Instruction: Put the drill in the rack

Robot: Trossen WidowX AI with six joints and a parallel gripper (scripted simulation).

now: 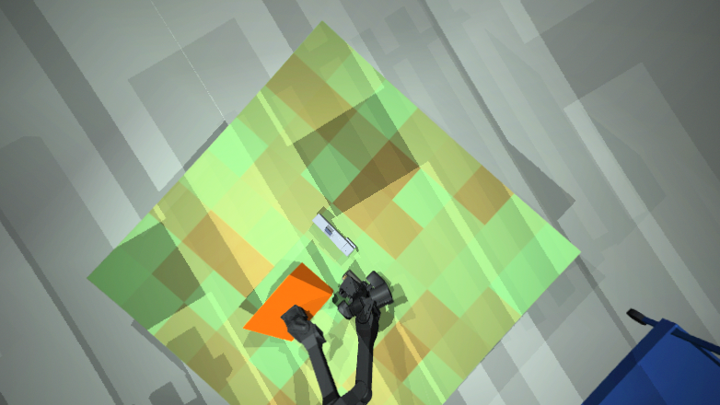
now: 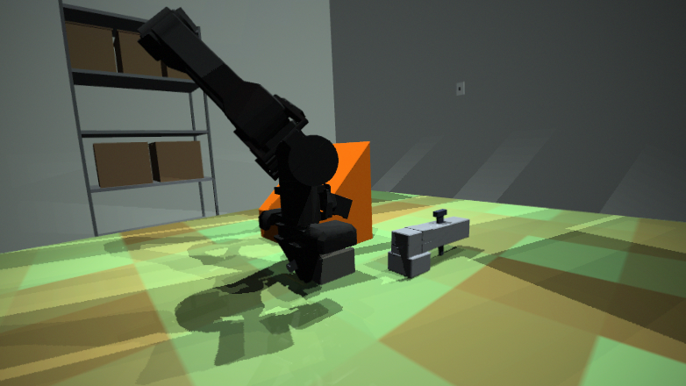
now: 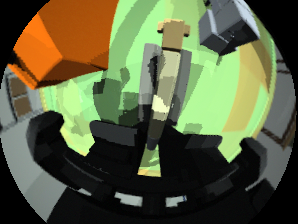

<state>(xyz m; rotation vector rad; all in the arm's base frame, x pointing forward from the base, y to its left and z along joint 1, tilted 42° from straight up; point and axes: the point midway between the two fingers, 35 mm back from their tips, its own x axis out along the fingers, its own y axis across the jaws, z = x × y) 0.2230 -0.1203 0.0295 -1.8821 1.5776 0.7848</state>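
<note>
Right now my gripper tip is 4 cm below the drill and 3 cm to the right of it. The rest, counted from my gripper tip: dark rack: 5 cm to the left, 1 cm above; then dark key: 25 cm to the left, 5 cm ahead, 5 cm above.
</note>
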